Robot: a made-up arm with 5 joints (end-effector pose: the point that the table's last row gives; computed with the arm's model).
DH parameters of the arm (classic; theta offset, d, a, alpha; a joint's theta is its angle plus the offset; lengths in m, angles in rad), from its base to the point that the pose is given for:
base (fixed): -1.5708 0.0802 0 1.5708
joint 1: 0 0.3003 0.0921 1.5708
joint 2: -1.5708 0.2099 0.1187 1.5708
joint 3: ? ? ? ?
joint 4: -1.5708 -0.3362 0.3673 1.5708
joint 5: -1.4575 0 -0.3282 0
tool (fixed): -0.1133 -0.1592 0 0
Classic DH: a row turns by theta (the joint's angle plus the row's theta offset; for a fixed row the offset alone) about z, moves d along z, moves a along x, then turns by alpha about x.
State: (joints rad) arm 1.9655 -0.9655 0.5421 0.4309 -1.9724
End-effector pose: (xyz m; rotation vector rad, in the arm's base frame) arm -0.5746 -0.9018 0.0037 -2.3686 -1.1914 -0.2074
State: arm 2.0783 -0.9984 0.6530 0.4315 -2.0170
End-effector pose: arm -0.6171 -0.8938 0.1654 -2.5632 -1.2374 -0.1177
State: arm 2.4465 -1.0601 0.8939 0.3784 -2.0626
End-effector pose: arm -0.7156 -0.7134 0.5496 2.6612 1.1364 -0.1021
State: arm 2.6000 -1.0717 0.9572 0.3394 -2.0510
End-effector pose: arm -0.7446 -0.6094 0.6461 2.4887 1.0201 -0.1342
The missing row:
joint 3: 1.5708 -0.0377 0.0042 -1.5708
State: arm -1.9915 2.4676 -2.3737 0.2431 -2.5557
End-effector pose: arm 0.0784 -0.2087 -0.4634 0.8697 1.1029 2.3623
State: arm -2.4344 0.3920 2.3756 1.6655 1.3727
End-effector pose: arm -0.4911 0.4361 0.2371 -0.0289 1.2279 -2.1602
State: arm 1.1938 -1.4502 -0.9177 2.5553 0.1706
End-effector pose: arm 0.0704 -0.1877 -0.0099 -2.3623 -1.7202 0.7860
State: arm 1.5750 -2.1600 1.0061 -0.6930 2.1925
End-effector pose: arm -0.6418 -0.7058 -0.0490 -1.4024 -2.6763 -0.7012
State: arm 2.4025 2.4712 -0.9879 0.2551 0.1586
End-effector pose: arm -0.4321 0.1117 0.6137 1.1720 2.0057 0.7471
